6 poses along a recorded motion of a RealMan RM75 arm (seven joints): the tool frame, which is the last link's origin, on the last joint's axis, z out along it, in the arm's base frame.
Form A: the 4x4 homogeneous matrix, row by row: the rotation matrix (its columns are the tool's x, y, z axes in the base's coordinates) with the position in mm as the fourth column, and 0 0 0 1 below. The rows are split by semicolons.
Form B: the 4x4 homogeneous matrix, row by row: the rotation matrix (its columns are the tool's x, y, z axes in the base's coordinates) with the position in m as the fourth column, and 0 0 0 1 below. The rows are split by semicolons. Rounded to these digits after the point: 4 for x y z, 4 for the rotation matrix.
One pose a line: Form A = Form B
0.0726 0.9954 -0.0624 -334.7; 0.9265 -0.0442 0.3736 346.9; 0.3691 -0.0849 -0.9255 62.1; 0 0 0 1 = 0.0726 0.9954 -0.0624 -0.3347; 0.9265 -0.0442 0.3736 0.3469; 0.3691 -0.0849 -0.9255 0.0621; 0 0 0 1
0.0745 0.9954 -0.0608 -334.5; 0.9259 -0.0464 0.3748 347.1; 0.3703 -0.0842 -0.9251 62.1; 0 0 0 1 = 0.0745 0.9954 -0.0608 -0.3345; 0.9259 -0.0464 0.3748 0.3471; 0.3703 -0.0842 -0.9251 0.0621; 0 0 0 1
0.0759 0.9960 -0.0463 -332.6; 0.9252 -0.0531 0.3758 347.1; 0.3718 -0.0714 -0.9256 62.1; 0 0 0 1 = 0.0759 0.9960 -0.0463 -0.3326; 0.9252 -0.0531 0.3758 0.3471; 0.3718 -0.0714 -0.9256 0.0621; 0 0 0 1
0.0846 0.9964 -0.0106 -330.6; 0.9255 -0.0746 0.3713 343.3; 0.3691 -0.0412 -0.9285 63.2; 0 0 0 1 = 0.0846 0.9964 -0.0106 -0.3306; 0.9255 -0.0746 0.3713 0.3433; 0.3691 -0.0412 -0.9285 0.0632; 0 0 0 1
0.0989 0.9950 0.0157 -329.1; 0.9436 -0.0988 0.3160 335.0; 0.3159 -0.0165 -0.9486 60.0; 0 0 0 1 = 0.0989 0.9950 0.0157 -0.3291; 0.9436 -0.0988 0.3160 0.3350; 0.3159 -0.0165 -0.9486 0.0600; 0 0 0 1
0.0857 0.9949 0.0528 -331.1; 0.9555 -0.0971 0.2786 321.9; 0.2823 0.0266 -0.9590 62.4; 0 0 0 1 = 0.0857 0.9949 0.0528 -0.3311; 0.9555 -0.0971 0.2786 0.3219; 0.2823 0.0266 -0.9590 0.0624; 0 0 0 1
